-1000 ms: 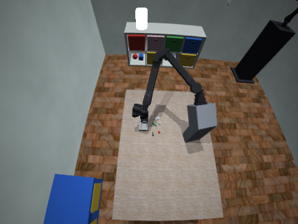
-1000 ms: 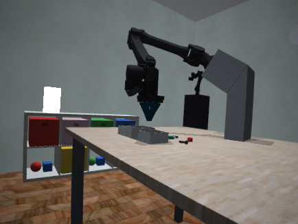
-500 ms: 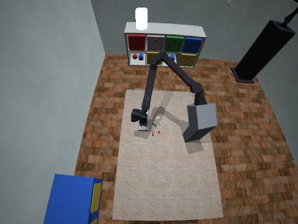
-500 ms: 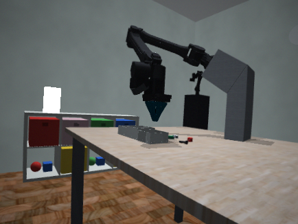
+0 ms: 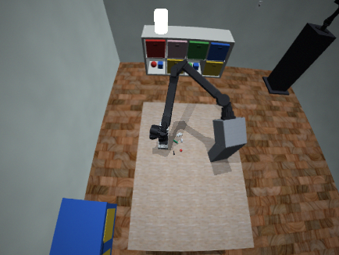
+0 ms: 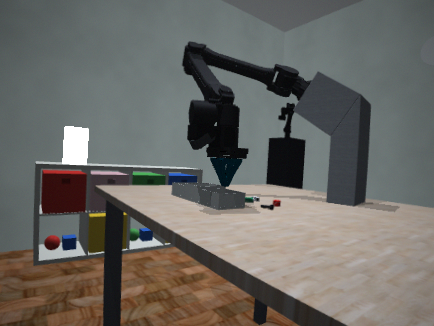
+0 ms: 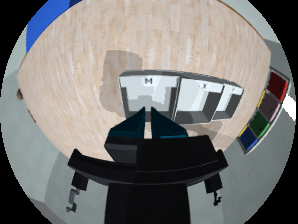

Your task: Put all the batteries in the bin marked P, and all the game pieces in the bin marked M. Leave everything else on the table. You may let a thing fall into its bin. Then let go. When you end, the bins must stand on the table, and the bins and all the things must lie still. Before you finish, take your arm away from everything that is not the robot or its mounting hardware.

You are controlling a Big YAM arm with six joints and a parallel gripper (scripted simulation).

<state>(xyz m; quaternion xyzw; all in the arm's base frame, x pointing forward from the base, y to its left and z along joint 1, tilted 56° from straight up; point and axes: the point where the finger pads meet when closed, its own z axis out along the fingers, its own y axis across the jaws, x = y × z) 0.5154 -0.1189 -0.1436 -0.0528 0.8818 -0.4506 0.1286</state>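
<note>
My hand is 100 mm past the green piece, 50 mm above it and 30 mm to the left of it. The rest, counted from my hand: white piece: 140 mm behind, 100 mm to the right, 50 mm below; black object: 90 mm behind, 80 mm to the left, 50 mm below; red game piece: 150 mm behind, 50 mm to the left, 50 mm below.
</note>
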